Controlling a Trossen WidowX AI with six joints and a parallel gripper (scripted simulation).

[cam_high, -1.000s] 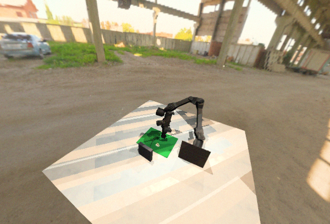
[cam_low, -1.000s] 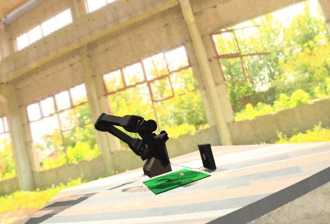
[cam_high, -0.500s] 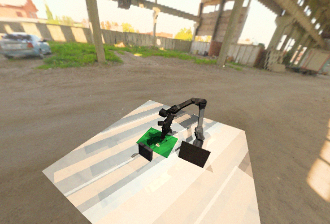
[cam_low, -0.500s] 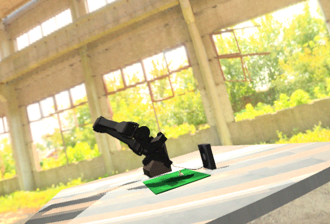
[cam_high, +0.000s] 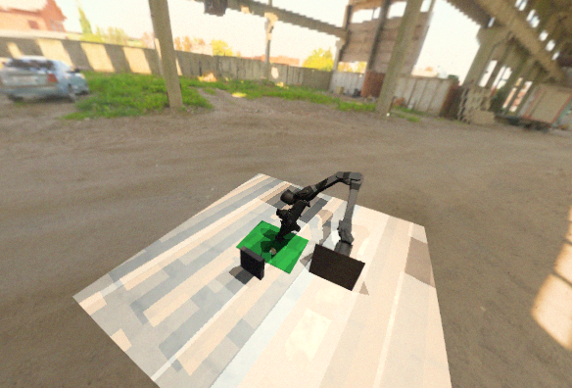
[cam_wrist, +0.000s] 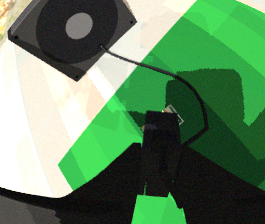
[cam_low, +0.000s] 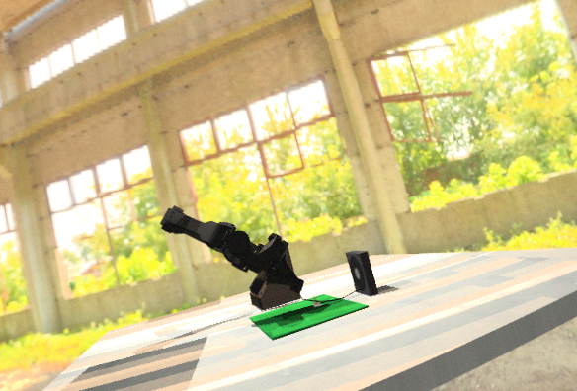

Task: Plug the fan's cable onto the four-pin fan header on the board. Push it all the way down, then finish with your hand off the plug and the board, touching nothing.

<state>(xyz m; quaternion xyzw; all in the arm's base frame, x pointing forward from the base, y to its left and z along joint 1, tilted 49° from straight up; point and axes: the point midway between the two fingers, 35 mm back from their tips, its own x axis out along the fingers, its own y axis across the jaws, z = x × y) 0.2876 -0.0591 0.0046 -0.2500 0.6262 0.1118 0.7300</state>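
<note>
Now: the green board 30 mm ahead of my gripper tip, 20 mm to the right of it and 90 mm below it. Also, from my gripper tip: black fan (50 mm ahead, 170 mm to the left, 20 mm below); then dark plug (10 mm below).
</note>
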